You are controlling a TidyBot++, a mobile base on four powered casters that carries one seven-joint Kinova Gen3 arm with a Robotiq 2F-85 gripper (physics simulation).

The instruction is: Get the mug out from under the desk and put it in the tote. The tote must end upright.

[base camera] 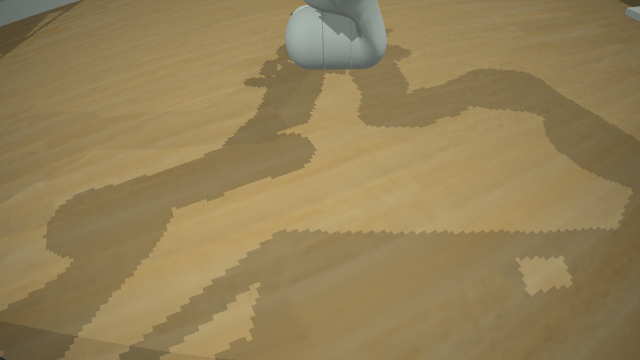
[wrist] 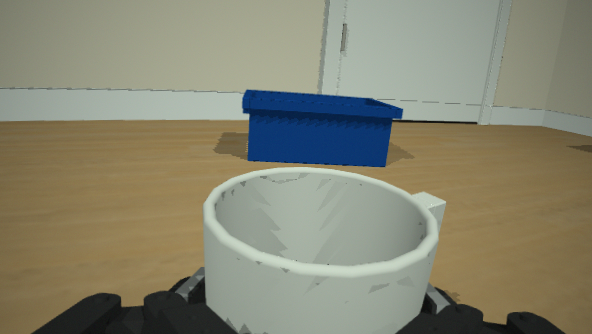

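Frame: origin at the arm's base, x right, y ahead, z up, level; metres.
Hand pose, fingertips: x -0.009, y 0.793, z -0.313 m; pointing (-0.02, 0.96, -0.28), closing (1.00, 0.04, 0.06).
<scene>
Each offset is from my fingertips to the top centre of the thing. "pt": to the spot under its first point. Level surfaces: height alone.
A white mug {pt dx +0.002, dy -0.054, dz +0.040 m} (wrist: 320, 295) stands upright between the fingers of my gripper (wrist: 310, 293) in the wrist view, with its open rim up and its handle on the right. The gripper is shut on the mug, one finger on each side. The mug's lower part is hidden below the view's edge. The blue tote {dx -0.022, dy +0.605, dz +0.036 m} (wrist: 319, 140) stands upright on the floor beyond the mug, a little above the middle of the wrist view, apart from the mug. The tote and the mug do not show in the base camera view. The desk does not show clearly in either view.
Behind the tote are a beige wall (wrist: 160, 45) with a white baseboard (wrist: 120, 105) and a white door (wrist: 420, 50). In the base camera view part of the arm (base camera: 336, 40) shows at the top over the wooden floor {dz -0.084 m} (base camera: 400, 175), which carries shadows. A pale object's end {pt dx +1.025, dy +0.459, dz -0.066 m} (base camera: 634, 13) shows at the top right.
</scene>
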